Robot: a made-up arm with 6 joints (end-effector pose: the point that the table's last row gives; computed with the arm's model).
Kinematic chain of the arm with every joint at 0, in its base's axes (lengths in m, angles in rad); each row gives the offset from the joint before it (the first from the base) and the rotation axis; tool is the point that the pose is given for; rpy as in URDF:
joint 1: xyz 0 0 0.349 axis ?
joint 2: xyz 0 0 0 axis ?
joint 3: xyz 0.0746 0 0.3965 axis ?
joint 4: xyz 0.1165 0 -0.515 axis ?
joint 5: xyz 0 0 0 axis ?
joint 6: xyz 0.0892 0 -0.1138 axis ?
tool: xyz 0 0 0 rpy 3.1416 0 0
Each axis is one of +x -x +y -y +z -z.
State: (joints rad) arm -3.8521 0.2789 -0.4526 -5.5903 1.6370 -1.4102
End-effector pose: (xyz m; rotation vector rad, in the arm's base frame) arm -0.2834 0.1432 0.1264 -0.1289 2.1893 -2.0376
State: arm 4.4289 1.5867 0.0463 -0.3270 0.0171 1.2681
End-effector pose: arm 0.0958 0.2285 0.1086 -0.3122 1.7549 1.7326
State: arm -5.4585 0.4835 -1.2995 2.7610 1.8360 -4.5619
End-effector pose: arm 0.5278 0.6438 0.4489 -0.1281 0.8033 2.6339
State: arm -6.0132 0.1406 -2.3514 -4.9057 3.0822 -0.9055
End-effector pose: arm 0.3576 0.1965 1.0527 -0.6927 -2.1706 0.5473
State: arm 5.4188 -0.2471 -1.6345 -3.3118 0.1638 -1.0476
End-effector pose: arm 0.3622 -0.4425 0.9937 -0.2555 1.2727 -1.8194
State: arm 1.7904 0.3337 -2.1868 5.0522 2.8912 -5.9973
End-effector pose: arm -0.0227 0.5979 0.8933 1.8937 0.4294 0.3318
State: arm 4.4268 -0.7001 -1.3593 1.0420 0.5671 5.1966
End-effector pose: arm -0.1033 -0.3088 1.1187 1.2910 -0.8484 1.2783
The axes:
joint 1: +z
joint 2: +y
joint 3: +y
joint 4: -z
joint 5: +y
joint 6: -z

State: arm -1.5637 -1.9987 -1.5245 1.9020 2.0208 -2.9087
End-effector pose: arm 0.1283 0.7467 0.6984 -0.3413 2.0815 -0.0326
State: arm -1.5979 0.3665 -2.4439 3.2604 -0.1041 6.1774
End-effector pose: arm -0.0083 -0.7449 1.0073 0.9174 0.8985 -1.3790
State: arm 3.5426 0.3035 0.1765 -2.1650 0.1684 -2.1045
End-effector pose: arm 0.0570 -0.0378 0.0995 2.1776 2.1601 0.6349
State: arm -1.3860 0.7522 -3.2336 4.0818 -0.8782 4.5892
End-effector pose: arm 0.2285 -0.5870 1.0167 -0.3524 1.4832 -1.5351
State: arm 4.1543 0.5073 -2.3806 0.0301 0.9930 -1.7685
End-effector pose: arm -0.4539 -0.7296 0.9203 2.2489 -0.4150 -0.3624
